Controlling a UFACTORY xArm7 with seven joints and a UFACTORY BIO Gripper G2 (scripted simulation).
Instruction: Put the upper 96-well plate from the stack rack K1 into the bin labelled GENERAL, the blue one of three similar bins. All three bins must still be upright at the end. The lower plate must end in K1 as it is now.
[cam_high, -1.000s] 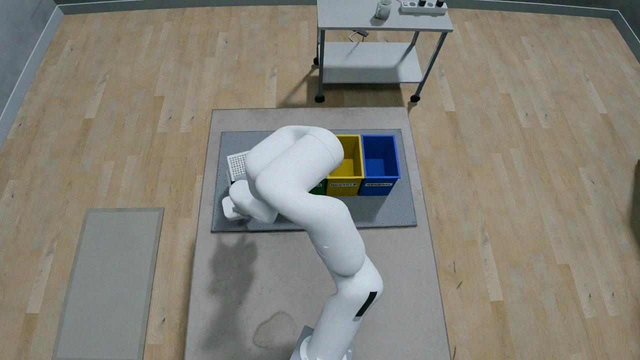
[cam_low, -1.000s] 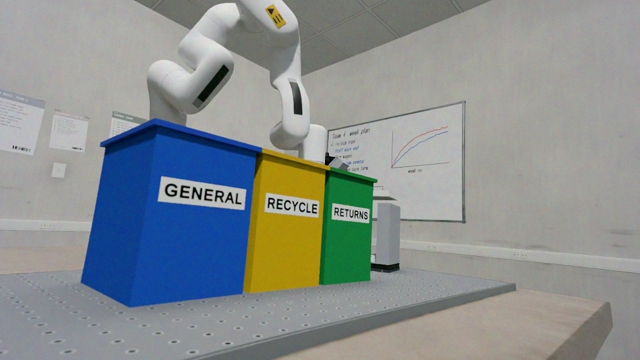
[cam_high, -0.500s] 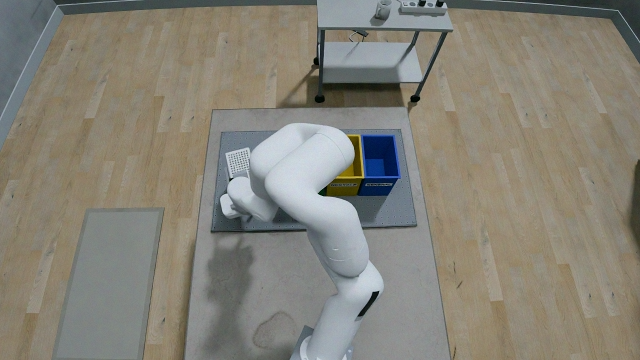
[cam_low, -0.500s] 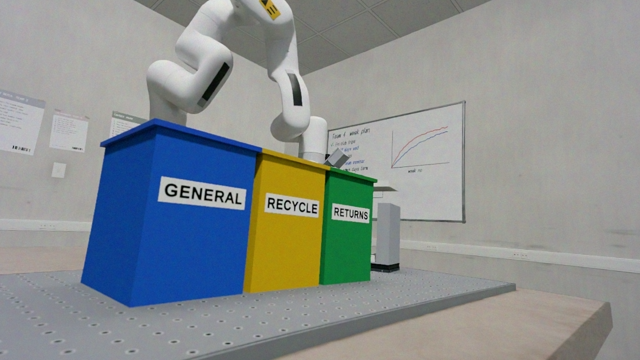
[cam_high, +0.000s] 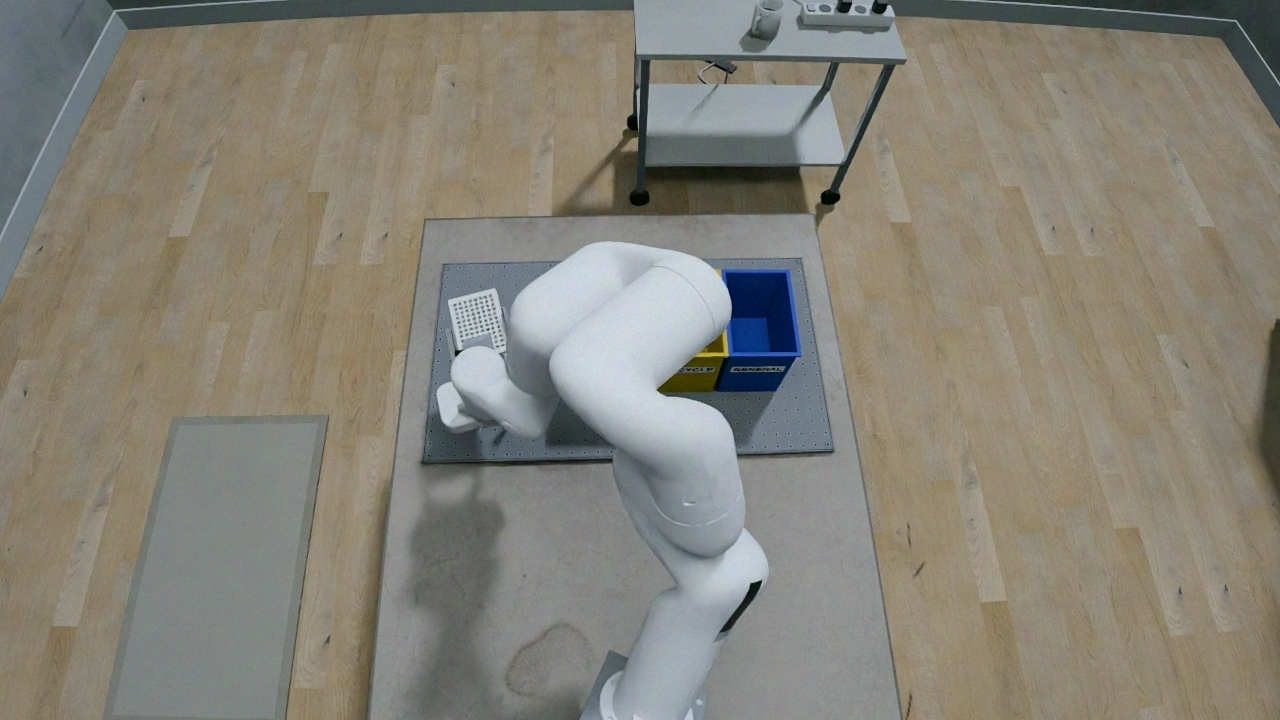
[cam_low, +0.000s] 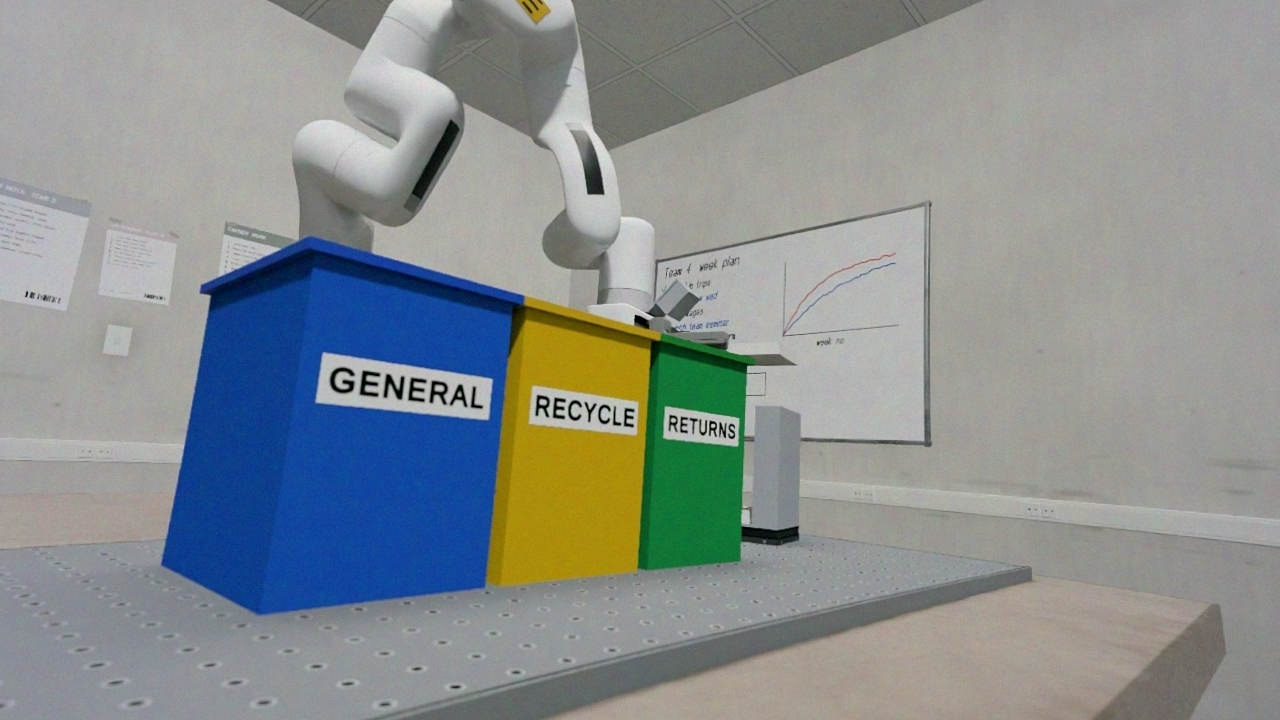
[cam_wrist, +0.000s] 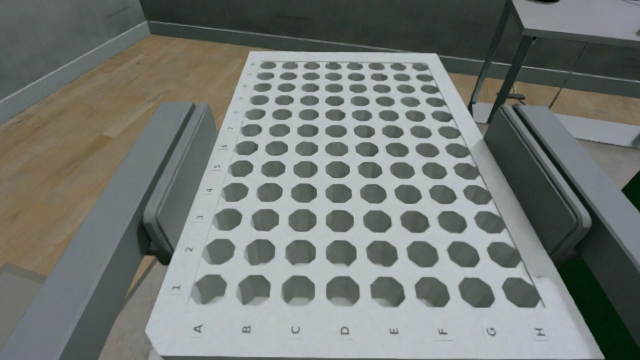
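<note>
Now: hand 110 mm short of the blue general bin, 480 mm to the left of it and 140 mm above it. The rest, counted from my hand: yellow recycle bin: 100 mm ahead, 350 mm to the right, 140 mm below; then green returns bin: 90 mm ahead, 220 mm to the right, 140 mm below.
</note>
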